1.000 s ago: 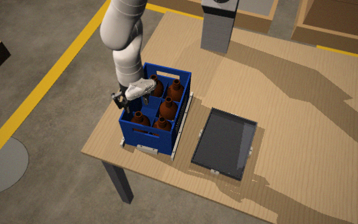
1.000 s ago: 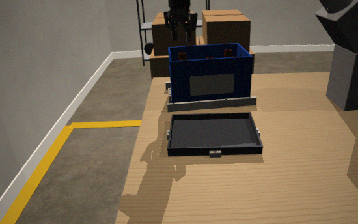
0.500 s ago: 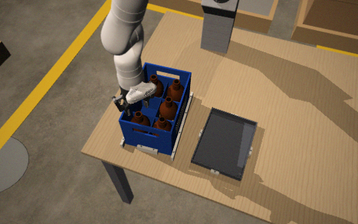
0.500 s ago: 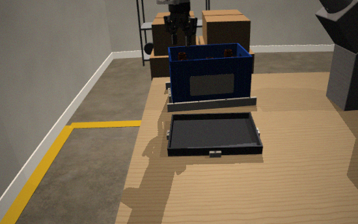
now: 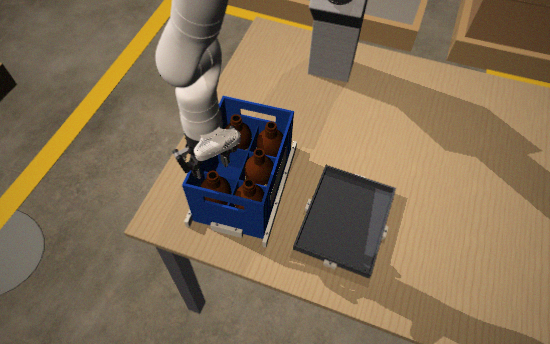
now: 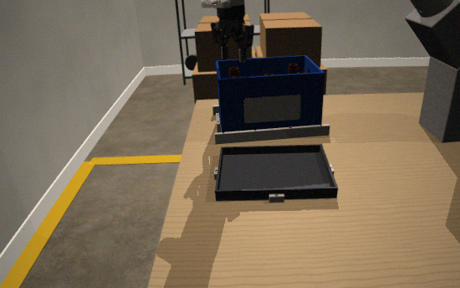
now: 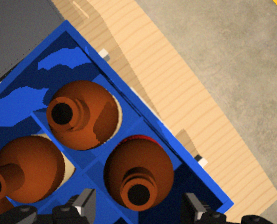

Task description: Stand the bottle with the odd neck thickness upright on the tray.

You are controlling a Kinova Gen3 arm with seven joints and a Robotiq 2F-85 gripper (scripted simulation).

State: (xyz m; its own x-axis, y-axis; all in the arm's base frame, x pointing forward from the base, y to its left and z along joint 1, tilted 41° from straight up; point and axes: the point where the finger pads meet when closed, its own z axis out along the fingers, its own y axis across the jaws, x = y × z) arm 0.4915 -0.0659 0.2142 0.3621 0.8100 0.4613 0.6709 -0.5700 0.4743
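Right now the blue crate is 12 cm below my hand, 10 cm behind it and 1 cm to the left of it. The rest, counted from my hand: dark grey tray 29 cm to the left, 19 cm below, 15 cm behind.
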